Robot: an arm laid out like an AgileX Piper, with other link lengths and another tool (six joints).
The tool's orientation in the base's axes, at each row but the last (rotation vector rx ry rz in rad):
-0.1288 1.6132 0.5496
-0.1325 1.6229 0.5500
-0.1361 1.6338 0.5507
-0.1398 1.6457 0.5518
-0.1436 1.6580 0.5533
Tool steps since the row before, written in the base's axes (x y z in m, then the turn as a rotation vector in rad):
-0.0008 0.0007 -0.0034 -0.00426 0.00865 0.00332
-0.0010 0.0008 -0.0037 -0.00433 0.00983 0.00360
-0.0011 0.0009 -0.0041 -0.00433 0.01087 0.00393
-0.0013 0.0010 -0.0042 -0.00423 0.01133 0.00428
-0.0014 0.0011 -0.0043 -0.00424 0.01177 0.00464
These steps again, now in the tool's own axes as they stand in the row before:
0.0035 0.0000 -0.0004 -0.00058 0.01018 -0.00030
0.0039 0.0001 -0.0005 -0.00057 0.01131 0.00013
0.0043 0.0001 -0.0004 -0.00064 0.01231 0.00056
0.0045 0.0003 -0.0005 -0.00089 0.01277 0.00083
0.0046 0.0004 -0.0005 -0.00114 0.01326 0.00099

